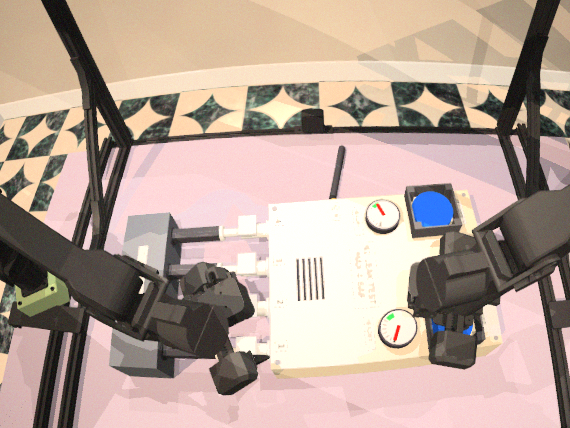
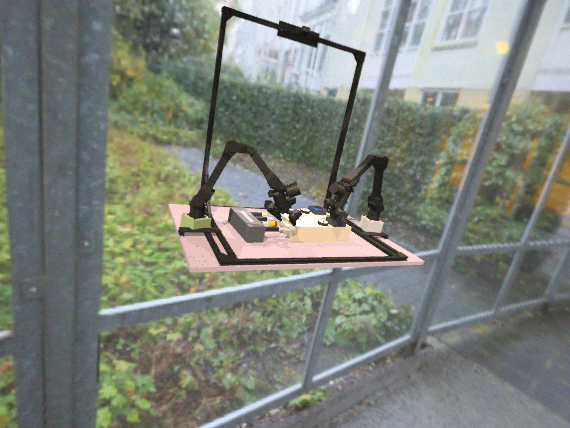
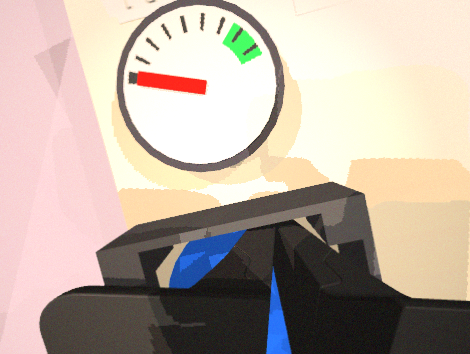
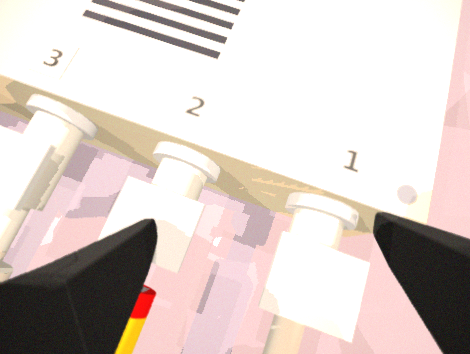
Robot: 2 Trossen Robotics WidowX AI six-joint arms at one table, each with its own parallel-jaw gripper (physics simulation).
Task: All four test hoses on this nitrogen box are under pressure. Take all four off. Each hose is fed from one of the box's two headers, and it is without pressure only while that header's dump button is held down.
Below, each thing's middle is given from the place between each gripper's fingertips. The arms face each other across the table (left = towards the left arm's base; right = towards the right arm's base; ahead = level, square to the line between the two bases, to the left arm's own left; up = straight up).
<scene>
I see my left gripper 30 mm short of the header 1 gauge needle (image 3: 191, 85), 60 mm to the left of it and 10 mm below it. From my left hand the other things lie so: grey manifold block (image 1: 148, 237) (60 mm behind, 460 mm to the right, 40 mm below).
My right hand is 200 mm to the right of the header 1 gauge needle, 20 mm below it and 10 mm short of it. The rest, counted from my right hand: grey manifold block (200 mm to the right, 70 mm behind, 30 mm below).
</scene>
